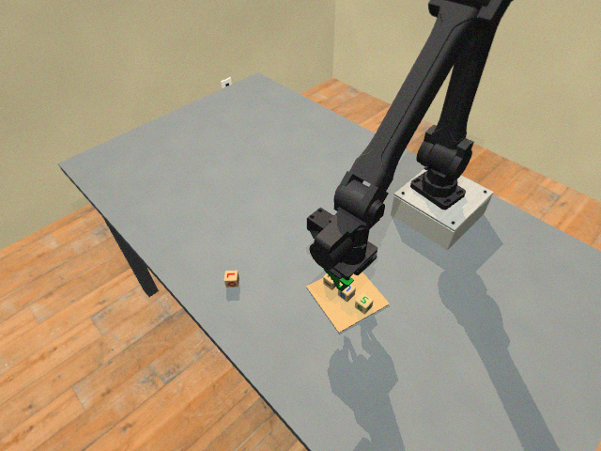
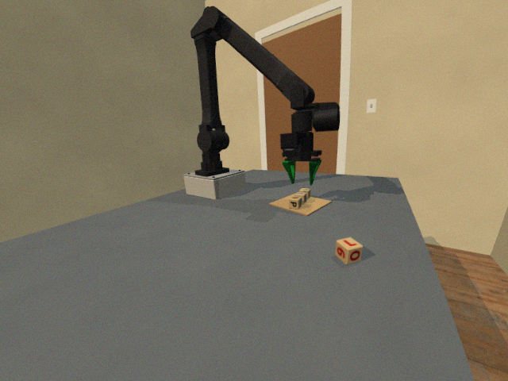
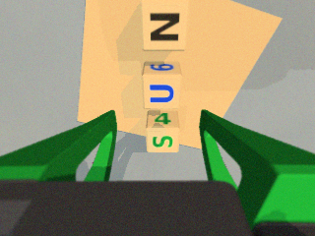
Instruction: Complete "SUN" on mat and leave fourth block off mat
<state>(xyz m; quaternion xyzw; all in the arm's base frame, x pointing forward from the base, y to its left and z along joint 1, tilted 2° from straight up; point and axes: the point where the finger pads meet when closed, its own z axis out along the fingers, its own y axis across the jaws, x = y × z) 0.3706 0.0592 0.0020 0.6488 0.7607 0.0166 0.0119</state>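
Right now my hand is 5 cm above the block. From my hand the other things lie so: tan mat (7 cm below).
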